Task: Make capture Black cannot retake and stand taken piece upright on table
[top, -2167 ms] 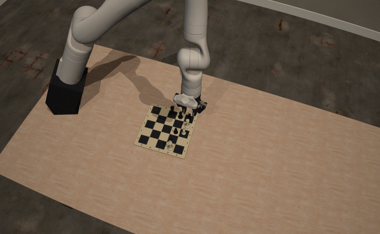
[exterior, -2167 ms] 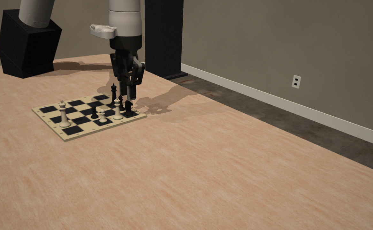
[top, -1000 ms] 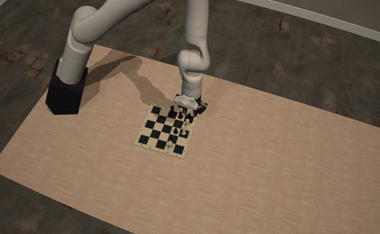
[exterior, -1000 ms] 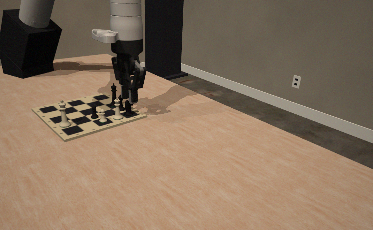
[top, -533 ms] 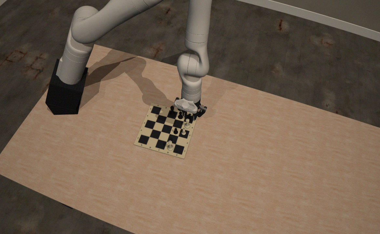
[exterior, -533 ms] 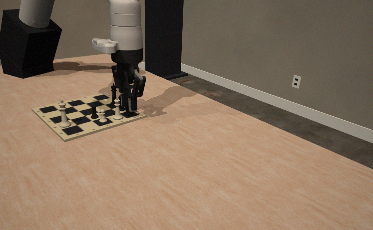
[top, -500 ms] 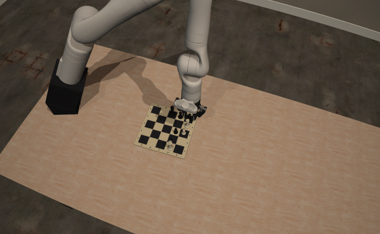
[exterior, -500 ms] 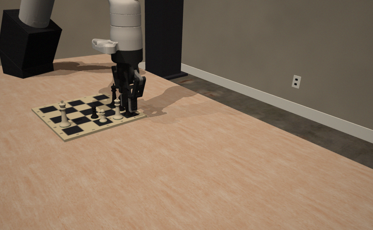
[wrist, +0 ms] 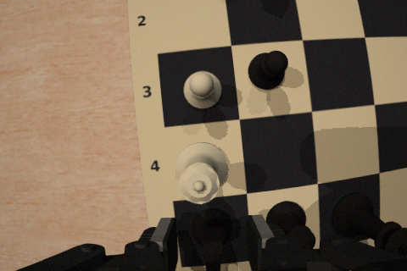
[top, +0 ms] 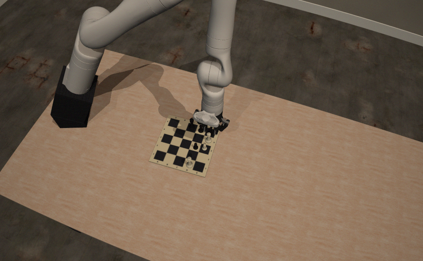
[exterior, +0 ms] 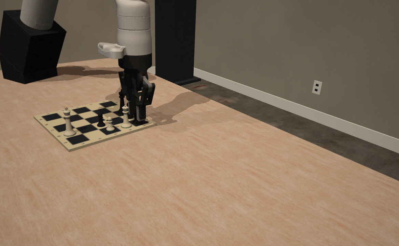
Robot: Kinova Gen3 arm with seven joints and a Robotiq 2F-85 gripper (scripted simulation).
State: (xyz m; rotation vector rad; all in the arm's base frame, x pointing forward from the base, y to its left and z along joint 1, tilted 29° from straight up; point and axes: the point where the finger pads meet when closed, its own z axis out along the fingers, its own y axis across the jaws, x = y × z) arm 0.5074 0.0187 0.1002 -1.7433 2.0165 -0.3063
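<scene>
Now: hand 3 cm to the left of the white queen and 1 cm above it. From my hand the other things lie so: black pawn: 8 cm to the right, 4 cm behind, 2 cm below; then white pawn: 7 cm to the right, 2 cm below, 1 cm behind; then black king: 8 cm behind, 1 cm to the left.
</scene>
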